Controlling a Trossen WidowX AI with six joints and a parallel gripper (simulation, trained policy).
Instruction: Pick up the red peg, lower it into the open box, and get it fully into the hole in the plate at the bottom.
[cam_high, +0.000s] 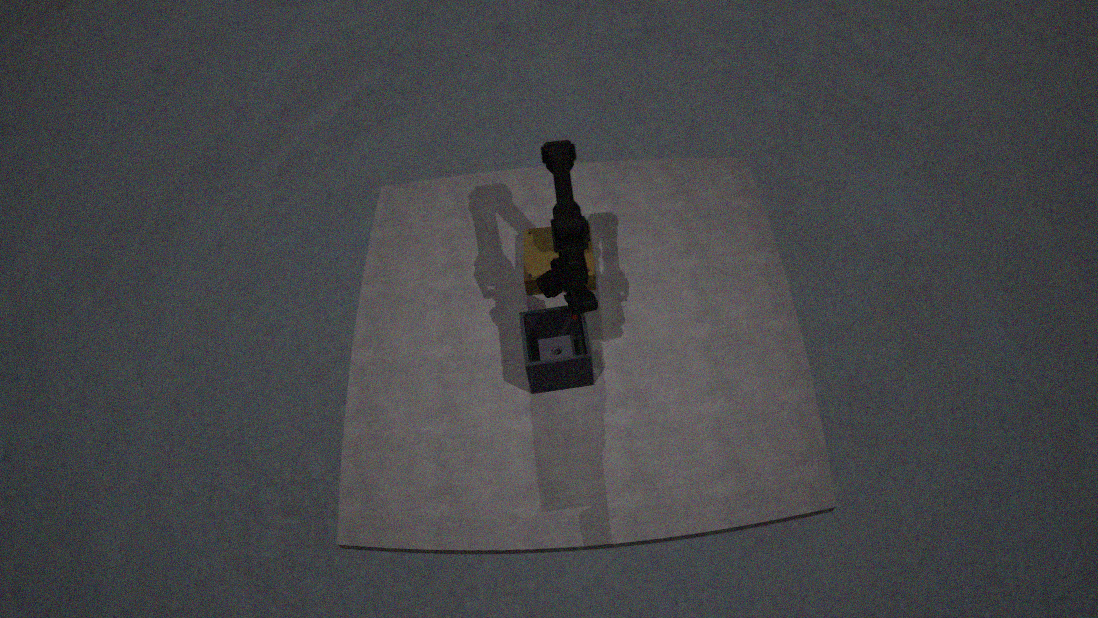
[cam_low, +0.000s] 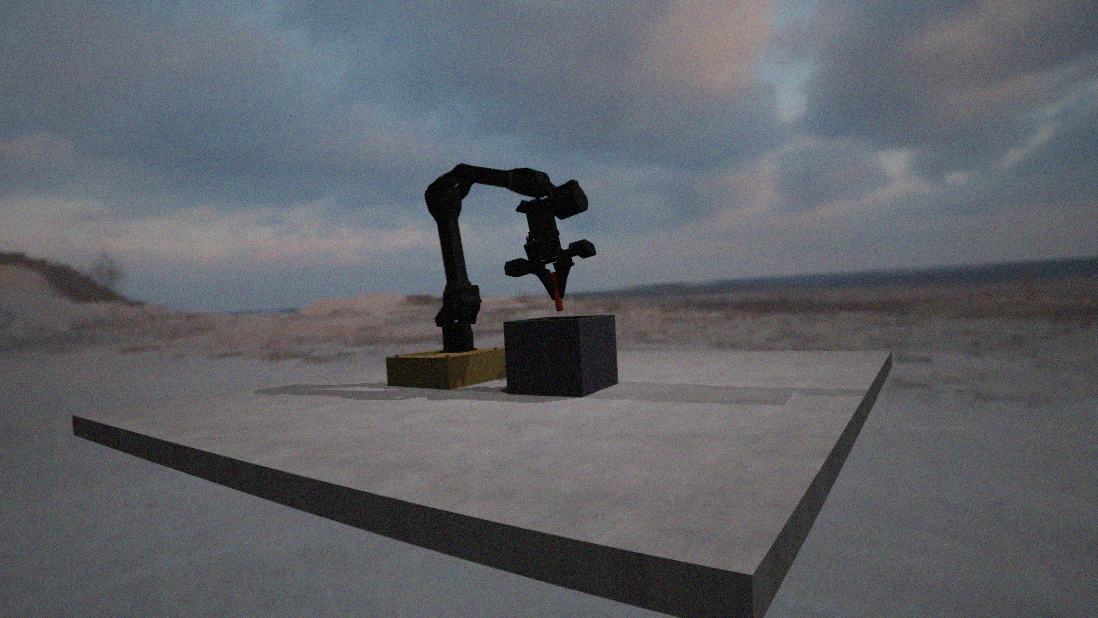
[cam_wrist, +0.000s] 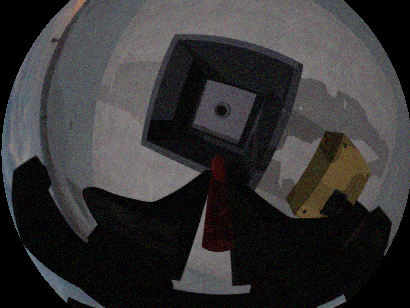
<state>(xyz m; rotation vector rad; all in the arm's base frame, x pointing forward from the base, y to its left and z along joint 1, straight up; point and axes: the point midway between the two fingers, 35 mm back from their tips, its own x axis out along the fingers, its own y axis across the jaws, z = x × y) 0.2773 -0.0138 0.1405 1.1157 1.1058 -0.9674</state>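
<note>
The grey plate lies 13 cm below my gripper tip, 6 cm to the right of it and 4 cm ahead of it. The rest, counted from my gripper tip: red peg: 2 cm above.
</note>
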